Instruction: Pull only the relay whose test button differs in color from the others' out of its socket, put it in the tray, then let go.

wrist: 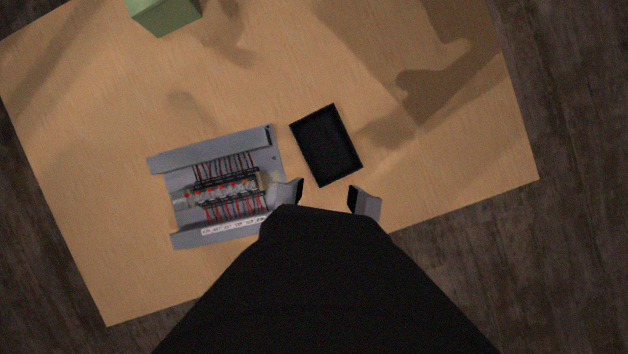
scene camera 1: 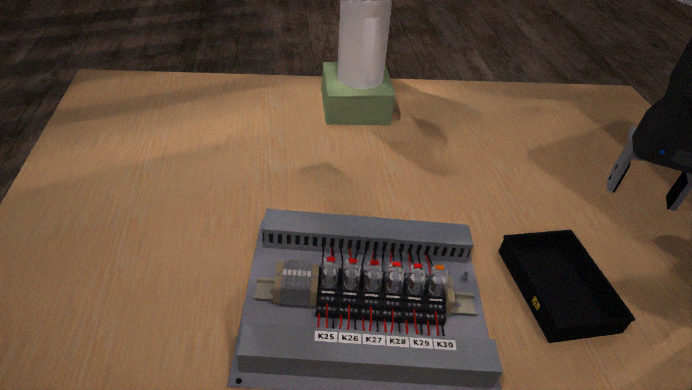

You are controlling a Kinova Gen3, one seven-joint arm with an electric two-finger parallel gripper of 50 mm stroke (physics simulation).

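Frame: origin at the arm's base, x back, y right, z up, level; metres.
Seen in the pictures: gripper, fingertip midpoint: [wrist: 325, 191] [scene camera 1: 640, 194]; arm's base, origin of the base link: [scene camera 1: 360, 76].
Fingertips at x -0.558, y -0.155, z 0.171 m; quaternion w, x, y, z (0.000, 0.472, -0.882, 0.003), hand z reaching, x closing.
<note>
Pixels of each thing's top centre, then the offset from my fingertips to it.
- relay with the orange test button, middle of its top: [scene camera 1: 440, 271] [wrist: 246, 184] dx +0.058, dy +0.158, dz -0.171 m
- black tray, middle of its top: [scene camera 1: 565, 274] [wrist: 326, 146] dx +0.061, dy -0.037, dz -0.206 m
The relay with the orange test button [scene camera 1: 438, 284] [wrist: 246, 184] sits in its socket at the right end of the row, above the label K30 in the scene view. The other relays [scene camera 1: 373, 279] [wrist: 222, 192] in the row have red buttons and sit in their sockets. The black tray [scene camera 1: 590, 327] [wrist: 342, 177] lies to the right of the panel, and its inside looks empty. My gripper [scene camera 1: 645, 192] [wrist: 325, 191] is open with nothing between its fingers. It hangs above the table, at the right edge of the scene view, away from the relays.
The grey panel [scene camera 1: 280, 320] [wrist: 177, 175] carries raised wire ducts [scene camera 1: 367, 230] [wrist: 215, 146] along both long sides of the relay row. Red and black wires run beside the sockets. Grey terminal blocks [scene camera 1: 296, 285] stand left of the relays. A green block [scene camera 1: 357, 107] [wrist: 167, 17] bears a white cylinder [scene camera 1: 364, 45] at the back.
</note>
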